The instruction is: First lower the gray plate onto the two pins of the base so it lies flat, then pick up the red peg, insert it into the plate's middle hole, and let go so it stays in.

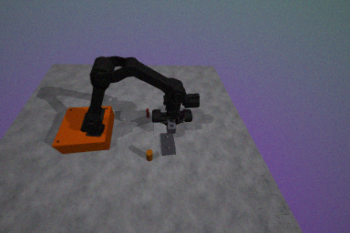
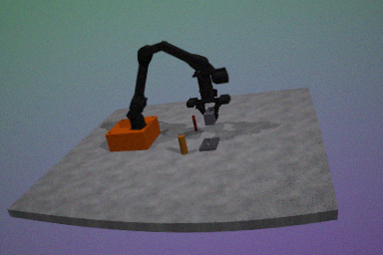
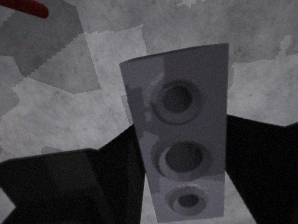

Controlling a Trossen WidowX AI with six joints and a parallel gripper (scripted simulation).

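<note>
Right now the dark base is 90 mm below my gripper tip and 60 mm to the right of it. Also, from my gripper tip: red peg (130 mm behind, 100 mm to the left, 50 mm below); then orange cylinder (140 mm to the right, 90 mm behind, 50 mm below); then gray plate (30 mm above).
</note>
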